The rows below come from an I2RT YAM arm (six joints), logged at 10 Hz.
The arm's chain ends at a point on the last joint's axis. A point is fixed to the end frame.
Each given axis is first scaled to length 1.
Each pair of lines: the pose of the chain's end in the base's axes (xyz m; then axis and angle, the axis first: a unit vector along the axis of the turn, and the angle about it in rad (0 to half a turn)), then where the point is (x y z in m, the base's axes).
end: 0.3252, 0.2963, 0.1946, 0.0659, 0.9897, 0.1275, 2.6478
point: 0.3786 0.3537 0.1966
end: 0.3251, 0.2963, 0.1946, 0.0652, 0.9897, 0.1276, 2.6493
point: 0.3784 0.3537 0.1965
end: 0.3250, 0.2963, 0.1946, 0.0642, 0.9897, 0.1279, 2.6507
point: 0.3782 0.3539 0.1965
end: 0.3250, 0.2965, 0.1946, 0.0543, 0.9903, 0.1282, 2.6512
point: 0.3771 0.3551 0.1963
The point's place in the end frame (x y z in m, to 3 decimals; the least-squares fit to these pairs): -0.037 0.059 0.036
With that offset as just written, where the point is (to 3 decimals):
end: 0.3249, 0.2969, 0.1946, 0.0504, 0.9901, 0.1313, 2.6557
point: 0.376 0.356 0.196
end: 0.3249, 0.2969, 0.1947, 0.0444, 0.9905, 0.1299, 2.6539
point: 0.376 0.356 0.196
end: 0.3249, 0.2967, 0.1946, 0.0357, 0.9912, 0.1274, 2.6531
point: 0.375 0.357 0.196
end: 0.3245, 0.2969, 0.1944, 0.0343, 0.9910, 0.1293, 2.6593
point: 0.374 0.357 0.196
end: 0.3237, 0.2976, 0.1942, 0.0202, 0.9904, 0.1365, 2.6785
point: 0.372 0.360 0.195
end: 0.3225, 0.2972, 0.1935, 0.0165, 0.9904, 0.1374, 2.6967
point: 0.370 0.360 0.194
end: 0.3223, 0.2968, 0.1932, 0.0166, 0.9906, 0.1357, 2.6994
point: 0.370 0.359 0.193
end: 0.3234, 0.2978, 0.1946, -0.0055, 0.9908, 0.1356, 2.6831
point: 0.368 0.362 0.195
